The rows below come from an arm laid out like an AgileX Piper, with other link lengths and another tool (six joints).
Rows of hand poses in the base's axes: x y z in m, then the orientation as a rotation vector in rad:
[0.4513, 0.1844, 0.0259, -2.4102, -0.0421, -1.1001]
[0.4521, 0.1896, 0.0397, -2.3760, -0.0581, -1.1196]
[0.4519, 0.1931, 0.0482, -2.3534, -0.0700, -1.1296]
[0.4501, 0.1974, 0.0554, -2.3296, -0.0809, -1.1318]
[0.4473, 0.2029, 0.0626, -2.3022, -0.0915, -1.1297]
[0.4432, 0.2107, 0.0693, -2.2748, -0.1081, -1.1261]
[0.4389, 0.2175, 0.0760, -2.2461, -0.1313, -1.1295]
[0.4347, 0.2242, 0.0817, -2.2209, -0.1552, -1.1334]
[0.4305, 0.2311, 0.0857, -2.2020, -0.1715, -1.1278]
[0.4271, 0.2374, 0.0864, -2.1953, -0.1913, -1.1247]
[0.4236, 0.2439, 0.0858, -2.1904, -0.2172, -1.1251]
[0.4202, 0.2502, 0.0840, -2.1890, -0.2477, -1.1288]
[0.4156, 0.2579, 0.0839, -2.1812, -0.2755, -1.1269]
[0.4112, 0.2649, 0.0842, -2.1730, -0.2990, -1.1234]
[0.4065, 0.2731, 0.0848, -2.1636, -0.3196, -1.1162]
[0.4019, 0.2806, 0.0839, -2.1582, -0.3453, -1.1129]
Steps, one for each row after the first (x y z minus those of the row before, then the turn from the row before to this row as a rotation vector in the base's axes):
[0.0008, 0.0052, 0.0138, 0.0184, -0.0254, 0.0150]
[-0.0002, 0.0035, 0.0085, 0.0124, -0.0153, 0.0116]
[-0.0018, 0.0043, 0.0072, 0.0159, -0.0105, 0.0141]
[-0.0028, 0.0055, 0.0072, 0.0202, -0.0088, 0.0167]
[-0.0041, 0.0078, 0.0067, 0.0185, -0.0092, 0.0210]
[-0.0043, 0.0068, 0.0067, 0.0151, -0.0158, 0.0230]
[-0.0042, 0.0067, 0.0057, 0.0115, -0.0155, 0.0221]
[-0.0042, 0.0069, 0.0040, 0.0113, -0.0057, 0.0190]
[-0.0034, 0.0063, 0.0007, -0.0011, -0.0048, 0.0158]
[-0.0035, 0.0065, -0.0006, -0.0059, -0.0082, 0.0175]
[-0.0034, 0.0063, -0.0018, -0.0116, -0.0107, 0.0175]
[-0.0046, 0.0077, -0.0001, -0.0041, -0.0079, 0.0204]
[-0.0044, 0.0070, 0.0003, -0.0019, -0.0059, 0.0186]
[-0.0047, 0.0082, 0.0006, 0.0009, -0.0029, 0.0188]
[-0.0046, 0.0075, -0.0009, -0.0055, -0.0060, 0.0187]

